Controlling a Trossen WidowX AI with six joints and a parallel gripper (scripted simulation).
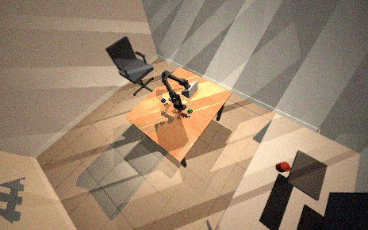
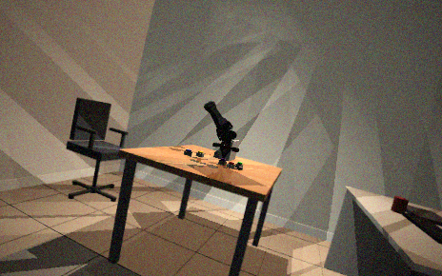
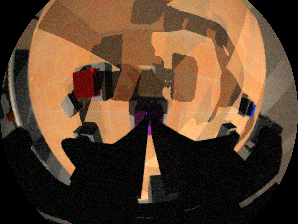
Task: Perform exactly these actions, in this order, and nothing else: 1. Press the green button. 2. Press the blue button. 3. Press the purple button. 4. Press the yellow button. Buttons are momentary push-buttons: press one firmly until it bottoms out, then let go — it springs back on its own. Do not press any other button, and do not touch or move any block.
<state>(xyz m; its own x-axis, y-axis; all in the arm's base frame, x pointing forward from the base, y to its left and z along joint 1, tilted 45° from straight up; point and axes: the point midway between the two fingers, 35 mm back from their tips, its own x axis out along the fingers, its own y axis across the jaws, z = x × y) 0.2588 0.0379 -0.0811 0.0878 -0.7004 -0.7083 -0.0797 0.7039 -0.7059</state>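
The purple button is 10 mm below my gripper tip. From my gripper tip the other things lie so: green button (110 mm to the left, 70 mm behind, 10 mm below); small grey block (140 mm to the left, 30 mm below); red button (80 mm to the left, 40 mm ahead, 10 mm below).
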